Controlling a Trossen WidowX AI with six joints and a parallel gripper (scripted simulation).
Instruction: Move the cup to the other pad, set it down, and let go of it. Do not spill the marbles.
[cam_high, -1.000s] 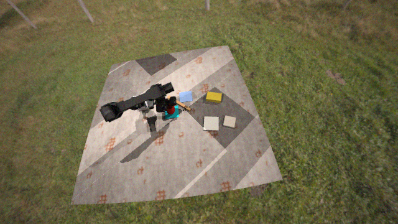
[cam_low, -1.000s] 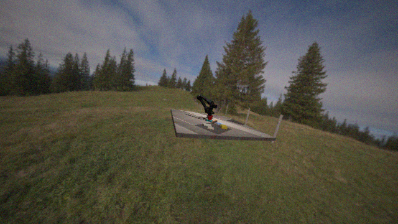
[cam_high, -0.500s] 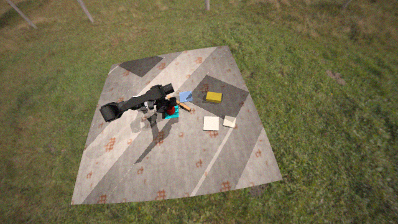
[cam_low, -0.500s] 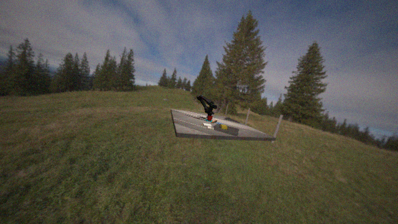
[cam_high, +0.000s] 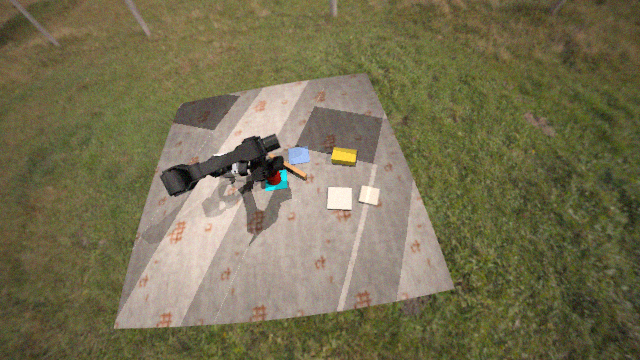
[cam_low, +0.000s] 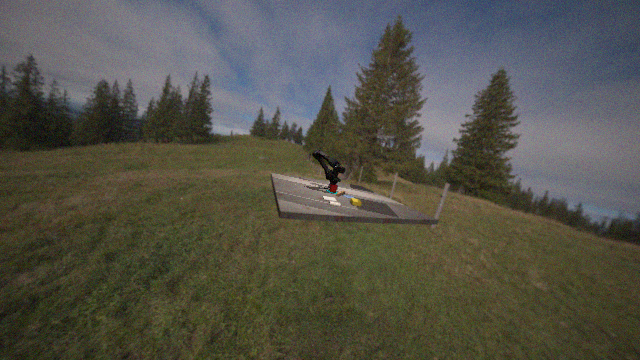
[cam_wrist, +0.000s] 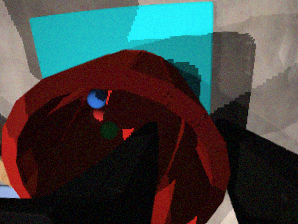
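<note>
My gripper tip is 3 cm short of the red cup and 1 cm above it. Round my gripper tip: cyan pad 3 cm ahead, 5 cm below; then light blue pad 15 cm ahead, 12 cm to the left, 5 cm below; then wooden stick 9 cm ahead, 6 cm to the left, 4 cm below.
</note>
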